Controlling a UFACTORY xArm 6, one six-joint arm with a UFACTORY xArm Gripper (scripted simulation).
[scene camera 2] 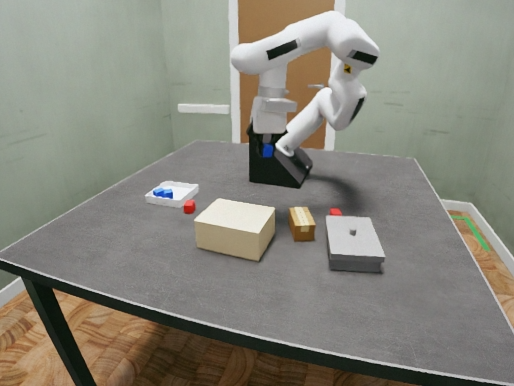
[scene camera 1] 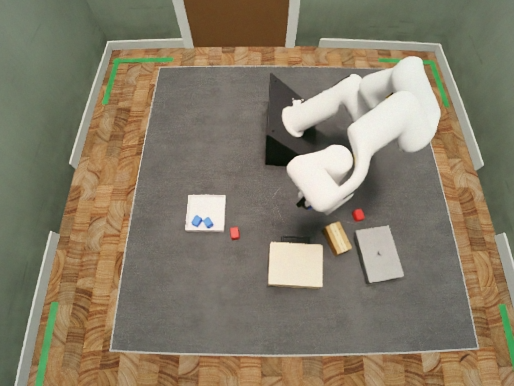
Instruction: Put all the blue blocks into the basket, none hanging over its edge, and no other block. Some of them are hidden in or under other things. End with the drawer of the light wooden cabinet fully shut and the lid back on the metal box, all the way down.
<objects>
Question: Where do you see a white basket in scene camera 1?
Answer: At 213,206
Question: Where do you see a small brown box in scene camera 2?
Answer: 302,226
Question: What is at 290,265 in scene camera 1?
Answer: A light wooden cabinet.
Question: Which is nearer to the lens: the light wooden cabinet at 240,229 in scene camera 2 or the white basket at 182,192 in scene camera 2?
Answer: The light wooden cabinet.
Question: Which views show the light wooden cabinet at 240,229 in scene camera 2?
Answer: Scene camera 2 and scene camera 1: all of them.
</objects>
